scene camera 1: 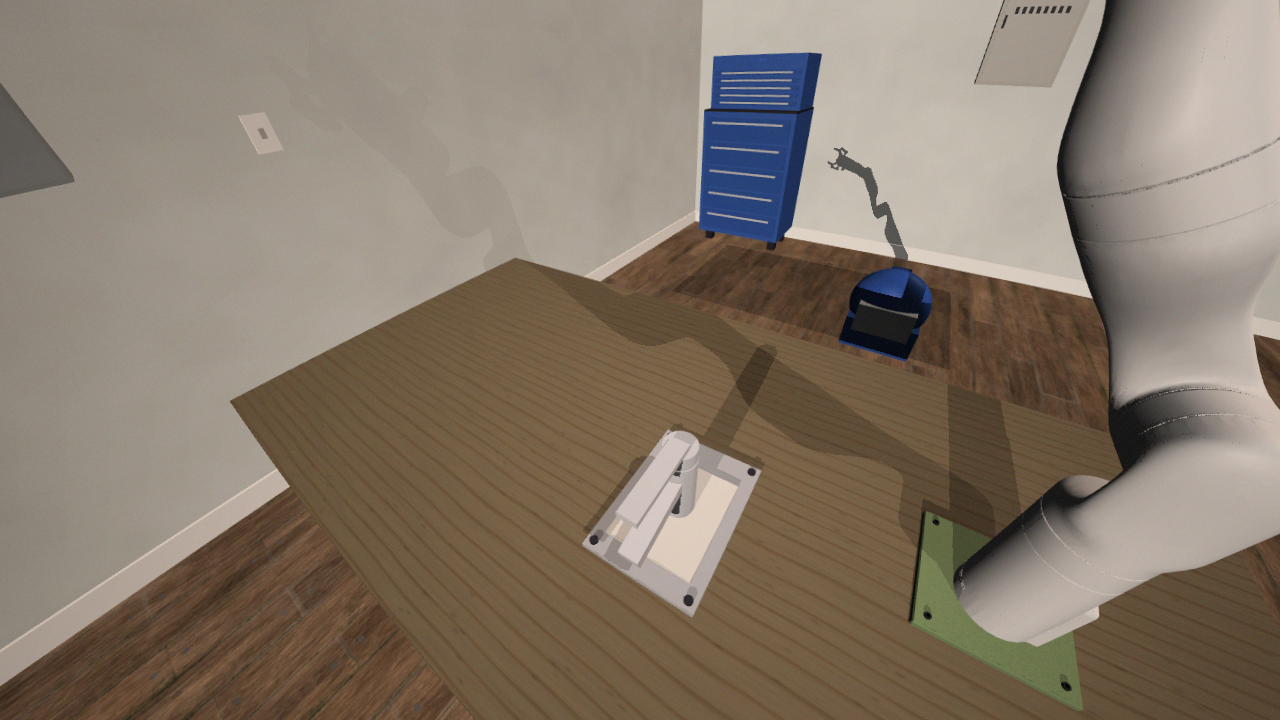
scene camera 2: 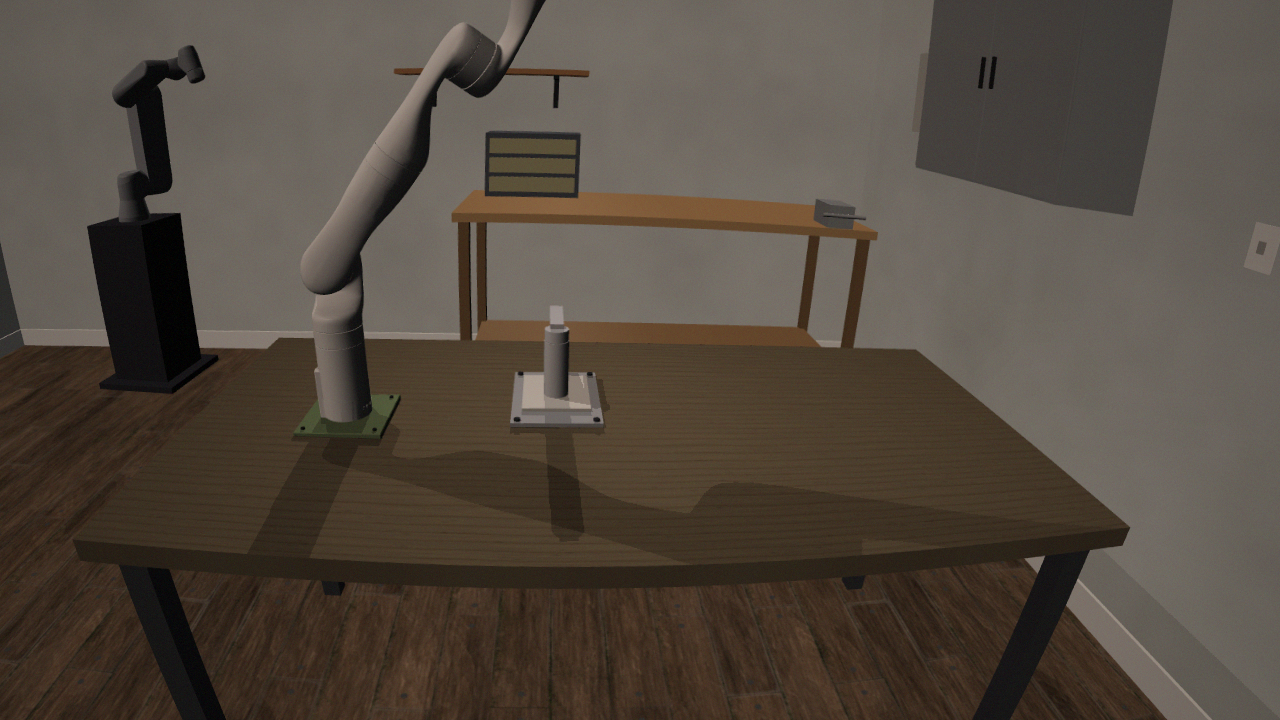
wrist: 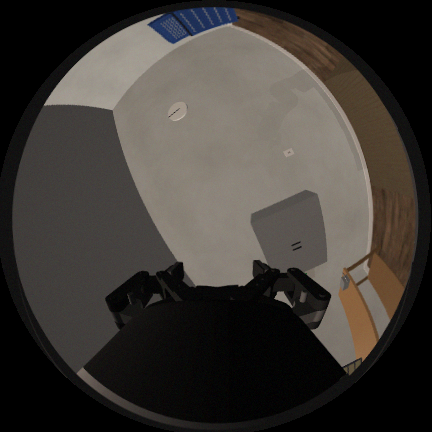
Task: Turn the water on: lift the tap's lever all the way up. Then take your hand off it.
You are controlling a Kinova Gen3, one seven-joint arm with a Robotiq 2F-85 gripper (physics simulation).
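Frame: origin at the arm's base, x ahead, y left, z up, level; metres.
Seen in the pictures: gripper, fingertip midpoint: (wrist: 217, 269); arm's base at its link origin: (scene camera 1: 994, 599) (scene camera 2: 348, 411).
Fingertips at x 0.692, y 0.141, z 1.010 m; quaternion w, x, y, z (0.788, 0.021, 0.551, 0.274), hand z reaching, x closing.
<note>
Pixels of each thing's top centre, then the offset from my fingertips to it. "pt": a spot on its surface instead. Level surfaces: height alone.
- light grey base plate at its top centre: (scene camera 1: 678, 503) (scene camera 2: 555, 393) 0.304 m back, 0.023 m right, 1.006 m down
- upright round post at a spot on its surface: (scene camera 1: 688, 490) pt 0.326 m back, 0.012 m right, 0.938 m down
- spout at its top centre: (scene camera 1: 652, 509) 0.311 m back, 0.047 m left, 0.919 m down
- wooden table at its surface level: 1.018 m down
The tap stands on a light grey base plate (scene camera 1: 716, 540) (scene camera 2: 554, 422) on the table. It has an upright round post (scene camera 1: 688, 490) (scene camera 2: 555, 362). Its lever (scene camera 1: 653, 481) (scene camera 2: 556, 317) is the upper flat bar, reaching out from the top of the post. The spout (scene camera 1: 651, 528) is the lower bar, below the lever on the same side. The two bars look roughly parallel in scene camera 1; the lever's exact tilt is hard to tell. My gripper (wrist: 217, 269) is open and empty in the wrist view, facing the wall and ceiling, away from the tap. The tap does not show there.
The arm rises from a green mounting plate (scene camera 1: 935, 573) (scene camera 2: 386, 411) on the wooden table (scene camera 1: 402, 402) (scene camera 2: 760, 402), beside the tap. A grey wall cabinet (scene camera 2: 1038, 98) (wrist: 295, 235) hangs on the wall. A workbench (scene camera 2: 662, 207) stands behind the table.
</note>
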